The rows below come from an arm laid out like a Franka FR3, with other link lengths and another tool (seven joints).
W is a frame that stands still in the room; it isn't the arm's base.
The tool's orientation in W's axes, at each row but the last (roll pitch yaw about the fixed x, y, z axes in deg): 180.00, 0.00, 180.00; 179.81, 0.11, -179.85; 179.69, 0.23, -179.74; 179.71, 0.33, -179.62; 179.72, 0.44, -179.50; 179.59, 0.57, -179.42; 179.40, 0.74, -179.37; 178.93, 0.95, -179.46; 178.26, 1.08, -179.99
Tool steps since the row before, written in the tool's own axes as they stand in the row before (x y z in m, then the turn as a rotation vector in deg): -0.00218, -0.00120, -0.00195, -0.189, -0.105, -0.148; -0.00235, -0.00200, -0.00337, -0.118, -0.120, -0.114; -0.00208, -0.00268, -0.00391, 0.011, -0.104, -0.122; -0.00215, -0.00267, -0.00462, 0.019, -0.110, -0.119; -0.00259, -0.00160, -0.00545, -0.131, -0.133, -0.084; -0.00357, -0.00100, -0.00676, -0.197, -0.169, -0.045; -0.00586, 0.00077, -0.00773, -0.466, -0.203, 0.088; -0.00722, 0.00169, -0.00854, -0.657, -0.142, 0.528; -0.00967, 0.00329, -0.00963, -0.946, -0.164, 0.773
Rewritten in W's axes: 0.00218, -0.00120, 0.00195, 0.189, -0.105, 0.148; 0.00235, -0.00201, 0.00337, 0.118, -0.120, 0.114; 0.00208, -0.00269, 0.00390, -0.011, -0.105, 0.121; 0.00214, -0.00268, 0.00462, -0.019, -0.111, 0.118; 0.00256, -0.00160, 0.00546, 0.132, -0.132, 0.084; 0.00351, -0.00101, 0.00679, 0.198, -0.167, 0.046; 0.00575, 0.00075, 0.00781, 0.469, -0.197, -0.084; 0.00706, 0.00160, 0.00869, 0.667, -0.126, -0.520; 0.00948, 0.00300, 0.00991, 0.961, -0.140, -0.760
